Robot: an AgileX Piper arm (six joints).
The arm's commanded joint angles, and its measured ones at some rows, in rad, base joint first. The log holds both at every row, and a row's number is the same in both.
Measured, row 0: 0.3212 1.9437 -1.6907 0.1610 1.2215 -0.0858
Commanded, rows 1 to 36: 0.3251 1.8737 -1.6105 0.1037 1.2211 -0.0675; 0.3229 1.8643 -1.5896 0.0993 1.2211 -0.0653; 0.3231 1.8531 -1.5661 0.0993 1.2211 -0.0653; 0.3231 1.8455 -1.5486 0.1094 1.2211 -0.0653; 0.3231 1.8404 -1.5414 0.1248 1.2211 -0.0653; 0.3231 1.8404 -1.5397 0.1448 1.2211 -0.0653; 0.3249 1.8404 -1.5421 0.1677 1.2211 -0.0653; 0.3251 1.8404 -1.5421 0.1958 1.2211 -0.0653; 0.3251 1.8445 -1.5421 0.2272 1.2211 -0.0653; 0.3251 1.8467 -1.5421 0.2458 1.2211 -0.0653; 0.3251 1.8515 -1.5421 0.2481 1.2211 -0.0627; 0.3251 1.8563 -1.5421 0.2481 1.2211 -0.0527; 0.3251 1.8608 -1.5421 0.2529 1.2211 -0.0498; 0.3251 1.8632 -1.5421 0.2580 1.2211 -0.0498; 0.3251 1.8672 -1.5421 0.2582 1.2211 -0.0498; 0.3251 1.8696 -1.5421 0.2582 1.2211 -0.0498; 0.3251 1.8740 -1.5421 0.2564 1.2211 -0.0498; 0.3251 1.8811 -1.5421 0.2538 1.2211 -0.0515; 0.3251 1.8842 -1.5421 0.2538 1.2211 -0.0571; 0.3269 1.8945 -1.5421 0.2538 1.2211 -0.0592; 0.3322 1.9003 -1.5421 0.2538 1.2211 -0.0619; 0.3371 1.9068 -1.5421 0.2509 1.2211 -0.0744; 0.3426 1.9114 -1.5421 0.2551 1.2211 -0.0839; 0.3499 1.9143 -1.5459 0.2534 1.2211 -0.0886; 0.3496 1.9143 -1.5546 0.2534 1.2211 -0.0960; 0.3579 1.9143 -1.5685 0.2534 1.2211 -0.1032; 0.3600 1.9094 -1.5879 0.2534 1.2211 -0.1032; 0.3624 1.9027 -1.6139 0.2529 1.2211 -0.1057; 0.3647 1.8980 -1.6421 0.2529 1.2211 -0.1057; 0.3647 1.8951 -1.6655 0.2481 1.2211 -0.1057; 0.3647 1.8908 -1.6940 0.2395 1.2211 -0.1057; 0.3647 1.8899 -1.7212 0.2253 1.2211 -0.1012; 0.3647 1.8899 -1.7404 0.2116 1.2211 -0.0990; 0.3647 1.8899 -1.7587 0.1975 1.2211 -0.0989; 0.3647 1.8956 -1.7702 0.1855 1.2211 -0.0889; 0.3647 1.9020 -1.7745 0.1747 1.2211 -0.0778
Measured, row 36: 0.3625 1.9003 -1.7311 0.2243 1.2252 -0.0938
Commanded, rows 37 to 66: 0.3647 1.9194 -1.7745 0.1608 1.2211 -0.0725; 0.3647 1.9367 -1.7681 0.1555 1.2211 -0.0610; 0.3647 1.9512 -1.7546 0.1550 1.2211 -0.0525; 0.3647 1.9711 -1.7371 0.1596 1.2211 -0.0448; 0.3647 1.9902 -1.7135 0.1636 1.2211 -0.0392; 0.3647 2.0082 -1.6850 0.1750 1.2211 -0.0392; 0.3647 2.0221 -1.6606 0.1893 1.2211 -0.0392; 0.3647 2.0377 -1.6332 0.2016 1.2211 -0.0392; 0.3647 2.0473 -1.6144 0.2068 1.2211 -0.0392; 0.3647 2.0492 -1.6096 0.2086 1.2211 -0.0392; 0.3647 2.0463 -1.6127 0.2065 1.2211 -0.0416; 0.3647 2.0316 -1.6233 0.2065 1.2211 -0.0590; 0.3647 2.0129 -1.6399 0.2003 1.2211 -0.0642; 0.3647 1.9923 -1.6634 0.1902 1.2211 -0.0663; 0.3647 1.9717 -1.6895 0.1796 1.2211 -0.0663; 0.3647 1.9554 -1.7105 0.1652 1.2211 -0.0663; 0.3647 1.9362 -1.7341 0.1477 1.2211 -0.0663; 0.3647 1.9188 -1.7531 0.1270 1.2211 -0.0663; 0.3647 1.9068 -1.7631 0.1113 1.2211 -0.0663; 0.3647 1.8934 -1.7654 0.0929 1.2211 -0.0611; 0.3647 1.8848 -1.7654 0.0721 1.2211 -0.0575; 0.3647 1.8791 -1.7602 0.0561 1.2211 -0.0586; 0.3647 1.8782 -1.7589 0.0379 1.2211 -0.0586; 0.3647 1.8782 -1.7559 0.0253 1.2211 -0.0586; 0.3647 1.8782 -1.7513 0.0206 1.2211 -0.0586; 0.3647 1.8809 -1.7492 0.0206 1.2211 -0.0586; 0.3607 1.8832 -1.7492 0.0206 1.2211 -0.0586; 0.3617 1.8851 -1.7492 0.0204 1.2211 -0.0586; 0.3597 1.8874 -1.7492 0.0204 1.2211 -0.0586; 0.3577 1.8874 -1.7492 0.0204 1.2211 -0.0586
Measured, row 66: 0.3625 1.8843 -1.7526 0.0311 1.2253 -0.0567
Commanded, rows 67 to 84: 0.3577 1.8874 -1.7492 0.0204 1.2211 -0.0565; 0.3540 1.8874 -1.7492 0.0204 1.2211 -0.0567; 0.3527 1.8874 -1.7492 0.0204 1.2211 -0.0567; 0.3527 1.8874 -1.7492 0.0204 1.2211 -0.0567; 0.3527 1.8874 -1.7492 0.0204 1.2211 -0.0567; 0.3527 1.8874 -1.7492 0.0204 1.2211 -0.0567; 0.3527 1.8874 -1.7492 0.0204 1.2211 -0.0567; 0.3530 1.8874 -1.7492 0.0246 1.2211 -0.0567; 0.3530 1.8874 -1.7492 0.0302 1.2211 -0.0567; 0.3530 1.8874 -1.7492 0.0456 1.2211 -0.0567; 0.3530 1.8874 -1.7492 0.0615 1.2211 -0.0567; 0.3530 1.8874 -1.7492 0.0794 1.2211 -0.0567; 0.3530 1.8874 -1.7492 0.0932 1.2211 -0.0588; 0.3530 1.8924 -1.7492 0.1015 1.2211 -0.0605; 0.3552 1.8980 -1.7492 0.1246 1.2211 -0.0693; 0.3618 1.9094 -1.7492 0.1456 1.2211 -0.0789; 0.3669 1.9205 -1.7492 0.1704 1.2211 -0.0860; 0.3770 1.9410 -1.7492 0.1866 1.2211 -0.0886
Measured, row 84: 0.3583 1.8992 -1.7526 0.1190 1.2269 -0.0626
